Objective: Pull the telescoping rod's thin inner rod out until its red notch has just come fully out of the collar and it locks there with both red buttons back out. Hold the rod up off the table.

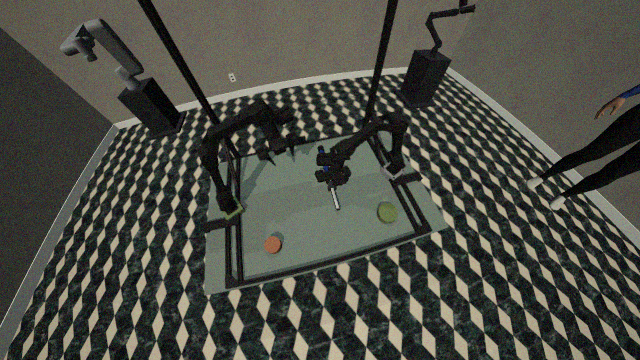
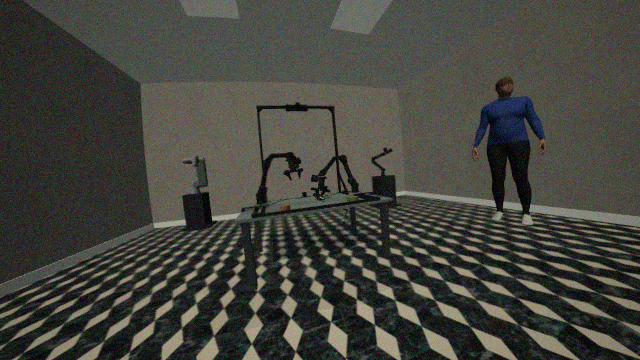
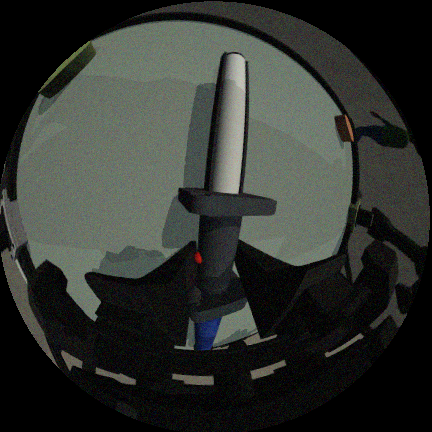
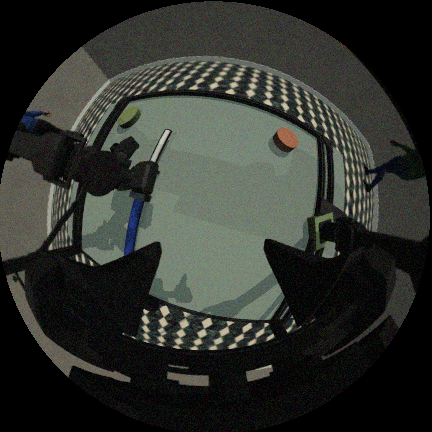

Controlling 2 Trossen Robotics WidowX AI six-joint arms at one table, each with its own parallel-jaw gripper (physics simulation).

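The telescoping rod lies near the table's middle, its shadow close beside it. Its white part (image 1: 335, 198) (image 3: 229, 125) (image 4: 161, 145) sticks out of one end of the dark flanged collar (image 3: 217, 235), and its blue part (image 3: 206, 334) (image 4: 134, 227) out of the other. One red button (image 3: 198, 258) shows at the left fingertip; the other is hidden. No red notch shows. My left gripper (image 1: 332, 180) (image 2: 320, 195) (image 3: 213, 244) is shut on the collar, fingers on both sides. My right gripper (image 1: 283, 156) (image 2: 294, 177) (image 4: 212, 246) is open and empty, high above the table, away from the rod.
A green disc (image 1: 387, 212) (image 3: 67, 70) (image 4: 129, 117) and an orange disc (image 1: 272, 244) (image 2: 285, 207) (image 3: 344, 128) (image 4: 285, 139) lie on the table (image 1: 310, 235). Black rails run along the table edges. Tall black posts (image 1: 382, 55) rise behind the table.
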